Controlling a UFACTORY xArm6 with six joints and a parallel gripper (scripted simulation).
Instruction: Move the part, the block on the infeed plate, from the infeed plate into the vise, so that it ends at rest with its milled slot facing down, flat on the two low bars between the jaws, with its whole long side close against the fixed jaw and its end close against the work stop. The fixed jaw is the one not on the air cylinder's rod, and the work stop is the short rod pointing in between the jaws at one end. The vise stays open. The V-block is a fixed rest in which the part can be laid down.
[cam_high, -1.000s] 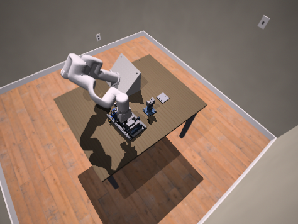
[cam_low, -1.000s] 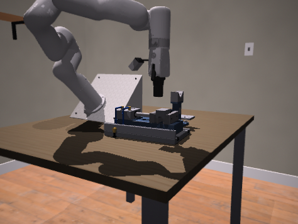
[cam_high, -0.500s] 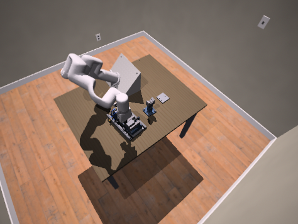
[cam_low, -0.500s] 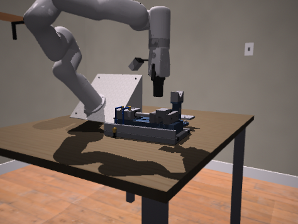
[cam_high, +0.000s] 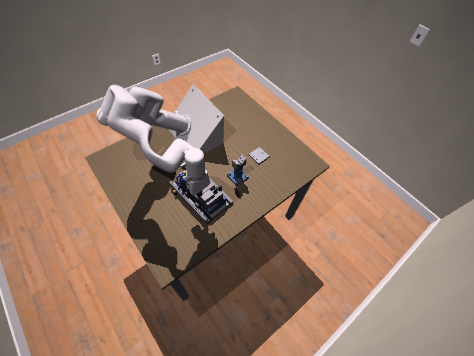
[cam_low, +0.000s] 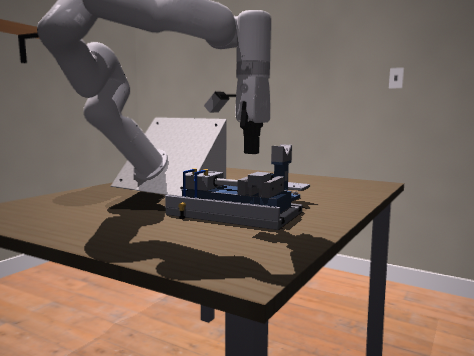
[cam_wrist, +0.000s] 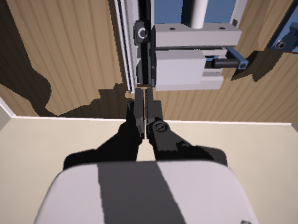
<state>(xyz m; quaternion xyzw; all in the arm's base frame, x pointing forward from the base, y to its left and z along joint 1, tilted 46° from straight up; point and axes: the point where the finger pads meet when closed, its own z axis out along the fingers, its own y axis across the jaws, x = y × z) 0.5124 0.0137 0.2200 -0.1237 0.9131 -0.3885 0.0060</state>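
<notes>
Right now my hand is 10 mm past the part, 40 mm to the right of it and 90 mm above it. Also, from my hand: moving jaw 50 mm behind, 60 mm to the left, 100 mm below; then fixed jaw 20 mm ahead, 70 mm to the left, 100 mm below; then work stop 20 mm behind, 110 mm to the left, 90 mm below.
</notes>
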